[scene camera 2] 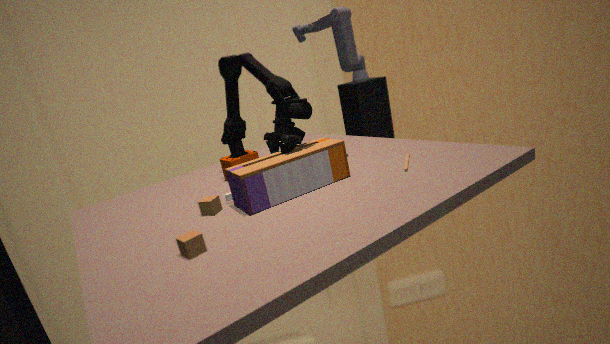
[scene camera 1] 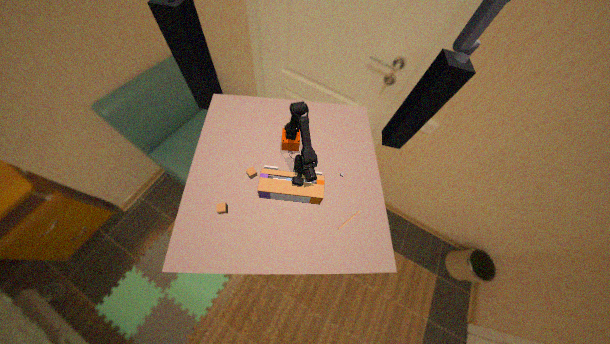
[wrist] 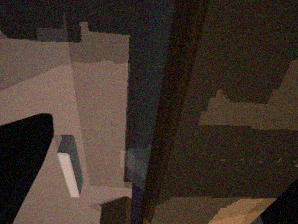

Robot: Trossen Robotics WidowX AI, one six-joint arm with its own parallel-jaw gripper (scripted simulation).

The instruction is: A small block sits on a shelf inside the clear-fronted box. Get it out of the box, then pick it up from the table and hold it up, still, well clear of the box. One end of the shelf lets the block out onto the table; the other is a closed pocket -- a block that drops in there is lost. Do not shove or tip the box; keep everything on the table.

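A box can be seen in the pictures, and so can the gripper, which the wrist view shows as well.
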